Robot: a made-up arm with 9 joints. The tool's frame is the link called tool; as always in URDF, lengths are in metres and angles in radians. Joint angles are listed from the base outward. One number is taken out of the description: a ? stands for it. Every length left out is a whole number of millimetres.
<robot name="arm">
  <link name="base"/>
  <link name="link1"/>
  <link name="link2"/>
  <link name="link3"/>
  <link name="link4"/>
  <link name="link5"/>
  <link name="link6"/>
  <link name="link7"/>
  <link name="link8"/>
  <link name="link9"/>
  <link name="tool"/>
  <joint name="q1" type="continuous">
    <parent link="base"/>
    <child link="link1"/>
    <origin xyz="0.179 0 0.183" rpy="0 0 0"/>
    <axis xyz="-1 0 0"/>
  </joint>
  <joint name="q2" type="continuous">
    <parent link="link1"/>
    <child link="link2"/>
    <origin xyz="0 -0.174 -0.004" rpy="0 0 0"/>
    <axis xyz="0 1 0"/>
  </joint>
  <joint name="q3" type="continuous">
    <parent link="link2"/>
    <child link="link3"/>
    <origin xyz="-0.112 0 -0.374" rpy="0 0 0"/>
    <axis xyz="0 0 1"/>
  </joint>
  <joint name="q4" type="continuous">
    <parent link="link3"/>
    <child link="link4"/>
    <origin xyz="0.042 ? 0" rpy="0 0 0"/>
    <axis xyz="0 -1 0"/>
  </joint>
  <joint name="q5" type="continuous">
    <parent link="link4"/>
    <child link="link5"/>
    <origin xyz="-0.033 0 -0.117" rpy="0 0 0"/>
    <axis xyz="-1 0 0"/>
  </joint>
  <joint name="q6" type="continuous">
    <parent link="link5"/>
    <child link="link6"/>
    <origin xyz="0 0.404 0.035" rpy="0 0 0"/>
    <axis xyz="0 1 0"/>
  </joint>
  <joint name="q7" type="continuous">
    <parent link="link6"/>
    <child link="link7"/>
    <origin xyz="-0.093 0 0.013" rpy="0 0 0"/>
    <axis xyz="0 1 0"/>
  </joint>
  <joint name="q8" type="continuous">
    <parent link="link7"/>
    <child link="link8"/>
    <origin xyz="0.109 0 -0.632" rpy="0 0 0"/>
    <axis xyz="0 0 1"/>
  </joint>
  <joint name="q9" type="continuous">
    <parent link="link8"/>
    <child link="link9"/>
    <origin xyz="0.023 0.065 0" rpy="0 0 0"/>
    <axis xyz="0 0 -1"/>
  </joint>
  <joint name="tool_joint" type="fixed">
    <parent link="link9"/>
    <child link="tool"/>
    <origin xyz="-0.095 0.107 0" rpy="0 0 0"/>
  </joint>
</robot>
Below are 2 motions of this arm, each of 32 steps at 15 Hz.
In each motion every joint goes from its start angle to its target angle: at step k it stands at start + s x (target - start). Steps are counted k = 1, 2, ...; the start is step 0. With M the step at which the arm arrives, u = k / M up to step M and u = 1 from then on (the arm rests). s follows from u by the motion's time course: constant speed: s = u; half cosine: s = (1 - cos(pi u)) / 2; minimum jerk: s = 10 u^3 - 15 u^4 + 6 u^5.
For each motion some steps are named. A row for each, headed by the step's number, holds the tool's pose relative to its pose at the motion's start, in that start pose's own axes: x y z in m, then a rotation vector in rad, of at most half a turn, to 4 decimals.
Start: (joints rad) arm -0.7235 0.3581 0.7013 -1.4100 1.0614 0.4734 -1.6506 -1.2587 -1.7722
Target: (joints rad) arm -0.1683 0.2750 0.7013 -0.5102 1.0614 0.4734 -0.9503 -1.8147 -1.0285
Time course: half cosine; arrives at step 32
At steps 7, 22, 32:
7: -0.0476 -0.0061 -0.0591 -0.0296 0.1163 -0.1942
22: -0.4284 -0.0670 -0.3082 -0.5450 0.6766 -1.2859
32: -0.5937 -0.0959 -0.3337 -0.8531 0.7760 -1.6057

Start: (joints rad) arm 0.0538 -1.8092 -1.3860 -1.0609 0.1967 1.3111 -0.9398 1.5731 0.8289
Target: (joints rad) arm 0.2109 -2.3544 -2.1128 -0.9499 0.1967 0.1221 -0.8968 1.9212 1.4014
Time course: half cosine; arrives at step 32
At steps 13, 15, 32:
13: 0.2232 0.0523 0.2151 -0.0891 -0.5114 0.0253
15: 0.2714 0.0726 0.2953 -0.0913 -0.6465 0.0155
32: 0.3957 0.1389 0.8408 0.0426 -1.3277 -0.1947

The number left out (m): 0.352
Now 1 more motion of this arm.
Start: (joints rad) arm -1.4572 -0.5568 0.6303 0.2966 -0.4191 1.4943 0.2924 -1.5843 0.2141
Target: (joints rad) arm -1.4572 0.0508 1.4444 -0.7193 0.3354 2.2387 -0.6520 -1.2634 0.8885
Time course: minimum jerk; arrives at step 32
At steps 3, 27, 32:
3: -0.0006 -0.0072 -0.0053 -0.0101 -0.0021 -0.0038
27: 0.5828 -0.9244 -0.3543 -0.6970 -1.1659 -0.5858
32: 0.6185 -0.9423 -0.3463 -0.6852 -1.2200 -0.5991

